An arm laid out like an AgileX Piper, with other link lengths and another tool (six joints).
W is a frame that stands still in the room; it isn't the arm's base.
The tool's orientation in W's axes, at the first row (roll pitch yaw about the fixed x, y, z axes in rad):
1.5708, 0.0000, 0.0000
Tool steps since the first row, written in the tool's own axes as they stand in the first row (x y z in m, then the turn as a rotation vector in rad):
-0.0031, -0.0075, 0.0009, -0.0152, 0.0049, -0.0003
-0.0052, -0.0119, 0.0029, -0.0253, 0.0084, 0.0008
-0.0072, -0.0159, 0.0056, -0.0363, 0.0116, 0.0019
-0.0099, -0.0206, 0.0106, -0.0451, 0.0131, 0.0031
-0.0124, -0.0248, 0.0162, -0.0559, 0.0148, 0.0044
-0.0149, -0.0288, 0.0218, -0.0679, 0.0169, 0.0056
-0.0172, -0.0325, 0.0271, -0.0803, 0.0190, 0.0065
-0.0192, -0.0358, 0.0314, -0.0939, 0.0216, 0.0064
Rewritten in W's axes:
-0.0031, -0.0009, -0.0075, -0.0152, 0.0003, 0.0049
-0.0052, -0.0029, -0.0119, -0.0253, -0.0008, 0.0084
-0.0072, -0.0056, -0.0159, -0.0363, -0.0019, 0.0116
-0.0099, -0.0106, -0.0206, -0.0451, -0.0031, 0.0131
-0.0124, -0.0162, -0.0248, -0.0559, -0.0044, 0.0148
-0.0149, -0.0218, -0.0288, -0.0679, -0.0056, 0.0169
-0.0172, -0.0271, -0.0325, -0.0803, -0.0065, 0.0190
-0.0192, -0.0314, -0.0358, -0.0939, -0.0064, 0.0216

